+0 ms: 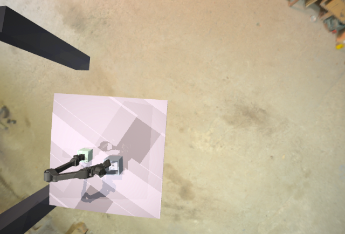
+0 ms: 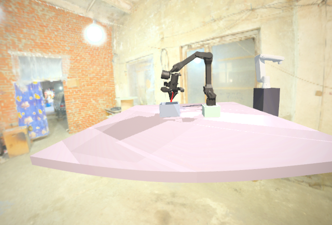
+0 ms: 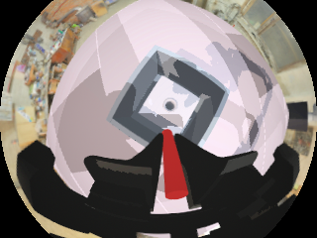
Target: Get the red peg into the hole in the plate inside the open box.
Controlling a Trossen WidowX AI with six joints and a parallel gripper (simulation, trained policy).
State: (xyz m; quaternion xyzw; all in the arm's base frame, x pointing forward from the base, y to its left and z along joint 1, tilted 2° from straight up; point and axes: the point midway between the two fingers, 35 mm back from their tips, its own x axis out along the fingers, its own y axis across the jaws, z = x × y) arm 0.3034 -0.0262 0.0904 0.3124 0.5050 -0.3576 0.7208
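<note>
My gripper tip is now 1 cm past the red peg, 1 cm to the right of it and 2 cm below it. Also, from my gripper tip: pale plate 2 cm ahead, 4 cm to the right, 8 cm below; then grey box 2 cm ahead, 4 cm to the right, 10 cm below.
</note>
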